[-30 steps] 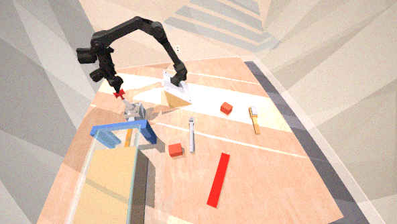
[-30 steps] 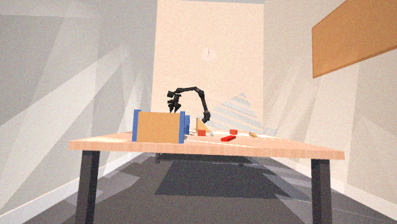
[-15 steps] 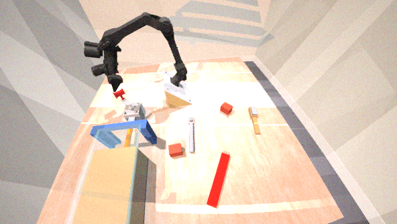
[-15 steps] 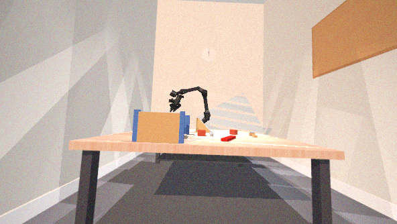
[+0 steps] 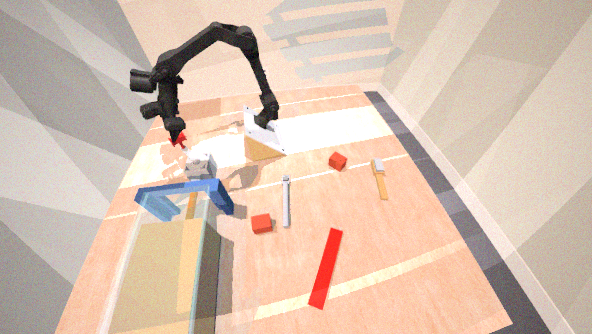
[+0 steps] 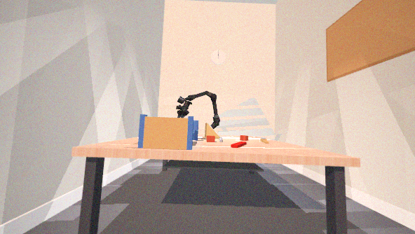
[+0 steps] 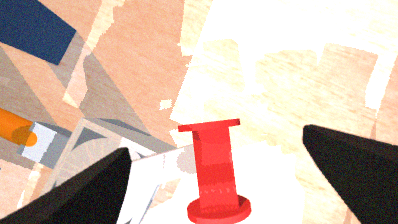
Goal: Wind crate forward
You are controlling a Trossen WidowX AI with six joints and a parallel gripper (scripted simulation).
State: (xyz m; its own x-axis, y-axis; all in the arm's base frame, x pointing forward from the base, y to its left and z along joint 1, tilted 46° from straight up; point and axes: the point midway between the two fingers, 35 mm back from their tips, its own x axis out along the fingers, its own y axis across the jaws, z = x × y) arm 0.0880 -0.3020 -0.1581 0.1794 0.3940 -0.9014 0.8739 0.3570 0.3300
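My gripper tip is now 10 mm past the red grip, 20 mm to the right of it and 40 mm above it. The rest, counted from my gripper tip: blue steel frame (230 mm ahead, 70 mm to the left, 70 mm below); then grey winch (60 mm ahead, 70 mm to the left, 140 mm below); then grey crank arm (20 mm ahead, 40 mm to the left, 70 mm below).
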